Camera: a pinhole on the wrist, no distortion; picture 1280 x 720 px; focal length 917.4 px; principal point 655.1 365.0 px. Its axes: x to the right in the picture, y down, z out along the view. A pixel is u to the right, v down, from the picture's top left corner.
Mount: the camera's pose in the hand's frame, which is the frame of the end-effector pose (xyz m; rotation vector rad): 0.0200 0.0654 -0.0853 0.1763 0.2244 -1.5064
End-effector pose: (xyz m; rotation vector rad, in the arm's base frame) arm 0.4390 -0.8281 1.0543 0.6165 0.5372 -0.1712
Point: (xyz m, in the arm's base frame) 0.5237 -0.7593 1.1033
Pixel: 45 602
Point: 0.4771 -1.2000 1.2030
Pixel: 959 185
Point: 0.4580 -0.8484 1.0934
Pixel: 781 164
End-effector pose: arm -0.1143 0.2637 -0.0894 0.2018 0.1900 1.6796
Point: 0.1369 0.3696 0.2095
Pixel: 901 436
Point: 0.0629 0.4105 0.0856
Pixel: 1007 602
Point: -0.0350 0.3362 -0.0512
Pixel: 1191 533
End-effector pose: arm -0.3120 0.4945 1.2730 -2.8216 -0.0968 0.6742
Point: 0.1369 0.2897 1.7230
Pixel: behind the camera
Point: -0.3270 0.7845 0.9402
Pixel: 931 586
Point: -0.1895 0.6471 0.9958
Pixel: outside the picture
